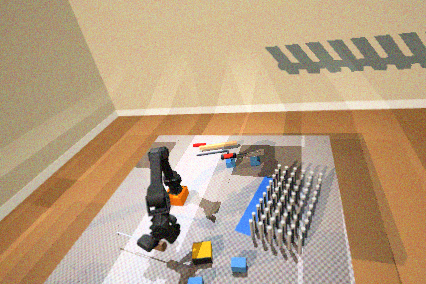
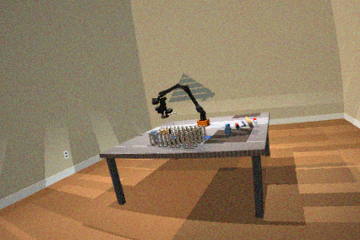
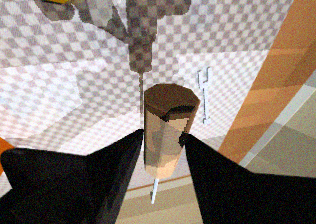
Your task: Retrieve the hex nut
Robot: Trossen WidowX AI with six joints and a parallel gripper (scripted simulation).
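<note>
My gripper tip is now 110 mm past the wooden-handled rod and 10 mm to the left of it. Round my gripper tip: yellow block: 140 mm ahead, 130 mm below, 100 mm to the left; then blue taped strip: 460 mm to the left, 280 mm ahead, 150 mm below.
</note>
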